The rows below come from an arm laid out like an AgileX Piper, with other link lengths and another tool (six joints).
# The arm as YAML. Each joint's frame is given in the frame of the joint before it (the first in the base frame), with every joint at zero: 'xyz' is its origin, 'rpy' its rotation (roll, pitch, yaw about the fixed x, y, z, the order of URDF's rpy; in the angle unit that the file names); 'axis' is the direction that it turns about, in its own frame. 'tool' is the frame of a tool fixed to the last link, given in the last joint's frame.
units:
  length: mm
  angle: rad
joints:
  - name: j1
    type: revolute
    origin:
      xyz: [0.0, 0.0, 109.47]
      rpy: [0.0, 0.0, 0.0]
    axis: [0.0, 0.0, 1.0]
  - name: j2
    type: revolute
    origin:
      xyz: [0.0, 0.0, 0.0]
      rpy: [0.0, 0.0, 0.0]
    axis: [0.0, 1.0, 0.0]
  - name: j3
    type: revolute
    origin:
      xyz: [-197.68, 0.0, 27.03]
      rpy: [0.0, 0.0, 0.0]
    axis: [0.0, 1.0, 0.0]
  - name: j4
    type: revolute
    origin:
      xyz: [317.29, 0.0, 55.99]
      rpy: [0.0, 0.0, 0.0]
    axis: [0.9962, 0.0, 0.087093]
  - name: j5
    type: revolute
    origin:
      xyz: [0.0, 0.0, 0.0]
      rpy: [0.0, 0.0, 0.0]
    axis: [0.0, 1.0, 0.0]
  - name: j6
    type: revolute
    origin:
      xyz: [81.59, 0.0, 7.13]
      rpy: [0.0, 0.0, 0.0]
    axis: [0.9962, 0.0, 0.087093]
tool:
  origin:
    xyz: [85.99, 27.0, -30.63]
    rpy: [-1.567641, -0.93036, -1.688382]
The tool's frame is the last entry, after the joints.
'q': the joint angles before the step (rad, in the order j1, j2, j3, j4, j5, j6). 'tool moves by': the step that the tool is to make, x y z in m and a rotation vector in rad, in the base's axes. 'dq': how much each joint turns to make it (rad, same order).
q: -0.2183, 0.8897, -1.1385, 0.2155, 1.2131, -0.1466
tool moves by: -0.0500, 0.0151, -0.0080, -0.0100, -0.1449, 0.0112
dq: 0.0000, -0.3811, 0.2767, 0.0286, -0.0377, -0.0119
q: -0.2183, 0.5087, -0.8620, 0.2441, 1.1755, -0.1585
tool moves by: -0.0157, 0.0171, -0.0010, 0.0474, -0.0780, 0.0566
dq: 0.0001, -0.1450, 0.0978, 0.0931, -0.0116, -0.0290
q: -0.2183, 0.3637, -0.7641, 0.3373, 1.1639, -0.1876
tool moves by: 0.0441, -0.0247, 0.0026, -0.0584, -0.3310, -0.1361
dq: -0.0004, -0.0926, 0.1697, -0.0422, -0.4324, -0.0071
